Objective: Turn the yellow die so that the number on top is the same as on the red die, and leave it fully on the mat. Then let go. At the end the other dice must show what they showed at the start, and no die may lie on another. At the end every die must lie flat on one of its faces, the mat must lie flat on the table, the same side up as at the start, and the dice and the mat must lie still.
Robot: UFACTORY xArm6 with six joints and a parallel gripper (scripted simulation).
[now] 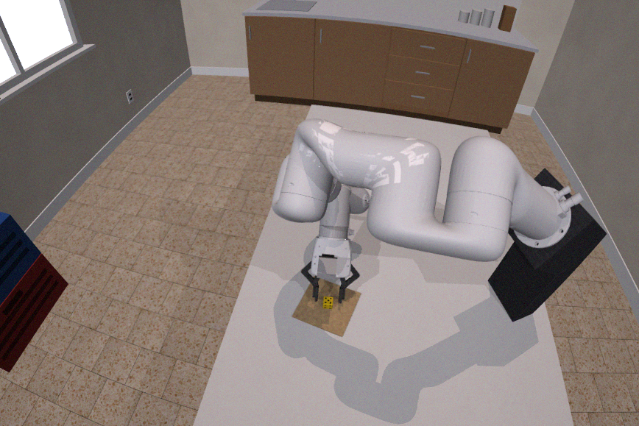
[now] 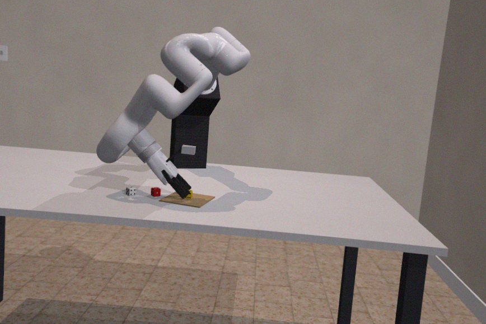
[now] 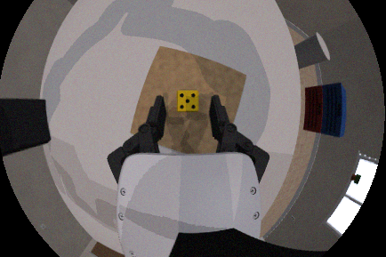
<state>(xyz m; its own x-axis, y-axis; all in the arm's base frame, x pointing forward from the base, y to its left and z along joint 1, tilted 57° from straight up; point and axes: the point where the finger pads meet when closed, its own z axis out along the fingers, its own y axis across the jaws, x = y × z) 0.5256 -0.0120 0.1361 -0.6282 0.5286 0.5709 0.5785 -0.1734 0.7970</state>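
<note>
Right now my hand is 20 mm to the right of the yellow die and 20 mm above it. Round my hand: red die 100 mm to the right, 20 mm below, 10 mm behind; then mat 30 mm below, 10 mm to the left; then white die 170 mm to the right, 20 mm below, 10 mm ahead.
</note>
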